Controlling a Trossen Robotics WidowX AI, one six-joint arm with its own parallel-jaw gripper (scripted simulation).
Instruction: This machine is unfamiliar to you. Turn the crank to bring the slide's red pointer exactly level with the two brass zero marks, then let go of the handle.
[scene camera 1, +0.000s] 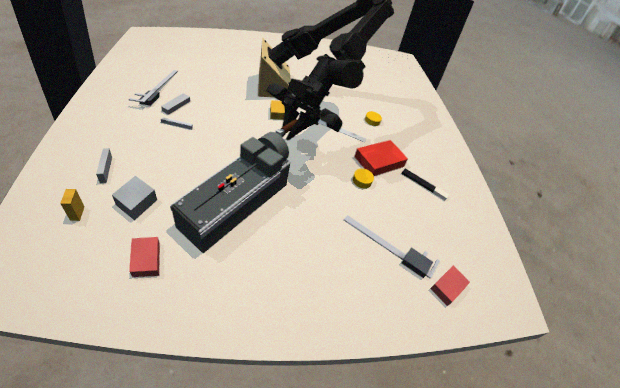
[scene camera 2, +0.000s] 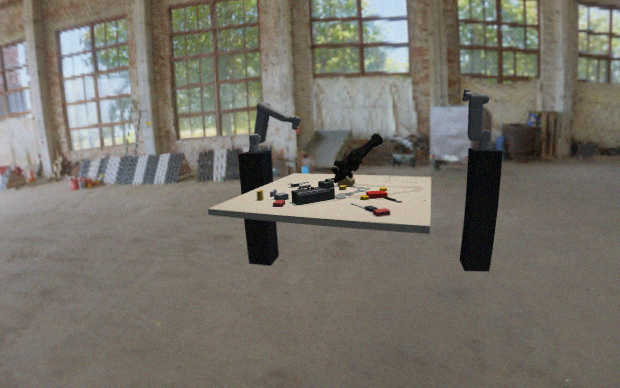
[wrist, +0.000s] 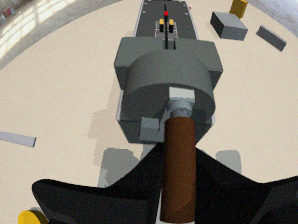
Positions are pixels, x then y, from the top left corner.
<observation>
My gripper (scene camera 1: 284, 138) is 0.78 m from the lens. A grey caliper-like tool (scene camera 1: 419, 263) is 0.75 m from the lens. A dark grey machine (scene camera 1: 203, 215) is 0.65 m from the lens. The marked spots on the grey caliper-like tool and the dark grey machine are 0.45 m apart.
</observation>
